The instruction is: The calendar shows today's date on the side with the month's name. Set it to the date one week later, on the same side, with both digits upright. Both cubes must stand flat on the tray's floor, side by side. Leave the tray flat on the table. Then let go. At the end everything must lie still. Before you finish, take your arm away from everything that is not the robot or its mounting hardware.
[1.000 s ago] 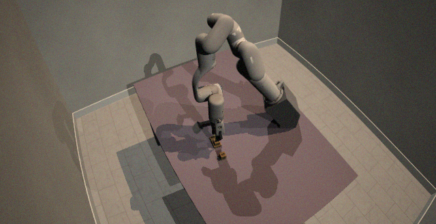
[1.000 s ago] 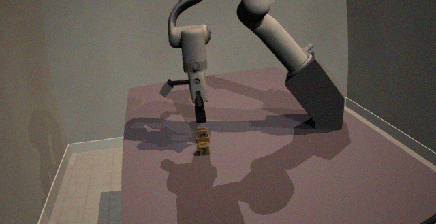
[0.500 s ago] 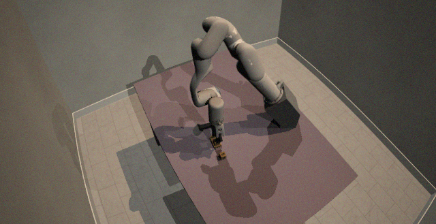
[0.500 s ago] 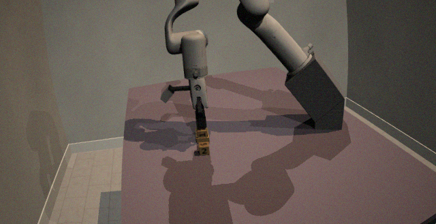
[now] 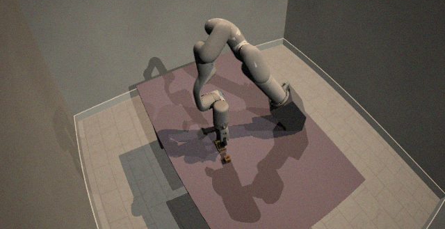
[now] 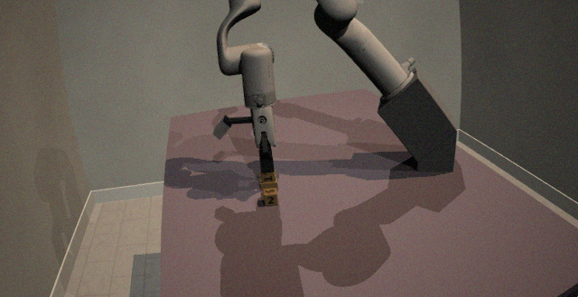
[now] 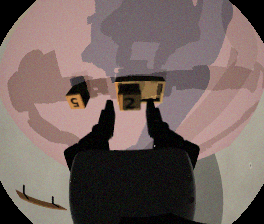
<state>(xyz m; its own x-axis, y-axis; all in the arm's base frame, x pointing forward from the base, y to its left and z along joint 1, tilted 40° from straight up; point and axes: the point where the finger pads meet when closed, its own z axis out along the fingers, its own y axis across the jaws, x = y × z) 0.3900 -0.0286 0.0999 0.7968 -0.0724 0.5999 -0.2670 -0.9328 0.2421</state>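
Now: hand 10 mm past the tray, 20 mm to the left of it and 60 mm above it. Also, from my hand: yellow digit cube 30 mm ahead, 90 mm to the left, 50 mm below.
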